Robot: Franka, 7 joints.
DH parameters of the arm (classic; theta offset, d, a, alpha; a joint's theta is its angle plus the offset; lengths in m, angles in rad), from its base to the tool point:
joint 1: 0 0.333 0 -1.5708
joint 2: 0 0 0 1.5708
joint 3: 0 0.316 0.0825 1.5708
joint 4: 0 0 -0.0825 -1.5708
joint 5: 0 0.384 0 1.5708
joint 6: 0 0 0.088 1.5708
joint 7: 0 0.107 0 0
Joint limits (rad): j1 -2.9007..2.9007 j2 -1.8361..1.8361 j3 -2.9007..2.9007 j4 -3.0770..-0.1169 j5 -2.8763..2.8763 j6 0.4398..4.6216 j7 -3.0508..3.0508
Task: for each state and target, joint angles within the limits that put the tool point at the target. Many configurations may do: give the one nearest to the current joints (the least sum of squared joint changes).
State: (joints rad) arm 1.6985 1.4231 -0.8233 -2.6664 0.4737 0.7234 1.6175
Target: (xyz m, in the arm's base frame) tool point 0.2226 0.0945 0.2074
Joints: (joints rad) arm 1.7537 1.3015 -1.2088 -2.4576 0.3238 0.6289 1.6175
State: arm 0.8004 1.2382 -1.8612 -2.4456 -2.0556 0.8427 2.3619
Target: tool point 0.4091 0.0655 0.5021
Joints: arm 1.3846 1.5483 -1.6903 -2.4483 -2.0202 0.5570 2.3619
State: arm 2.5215 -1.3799 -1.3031 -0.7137 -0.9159 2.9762 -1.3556
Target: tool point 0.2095 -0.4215 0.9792
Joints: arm 2.0915 -0.7409 -1.2469 -0.1462 -0.9517 3.4338 -1.3556
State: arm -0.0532 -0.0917 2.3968 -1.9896 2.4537 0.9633 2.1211
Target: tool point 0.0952 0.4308 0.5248
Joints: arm -0.6252 0.2254 1.8633 -2.4814 2.4426 0.6923 2.1211
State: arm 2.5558 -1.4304 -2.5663 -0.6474 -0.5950 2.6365 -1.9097
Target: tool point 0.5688 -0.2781 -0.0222
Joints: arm 2.3046 -1.1895 -2.7109 -1.4992 -0.5673 2.2599 -1.9097
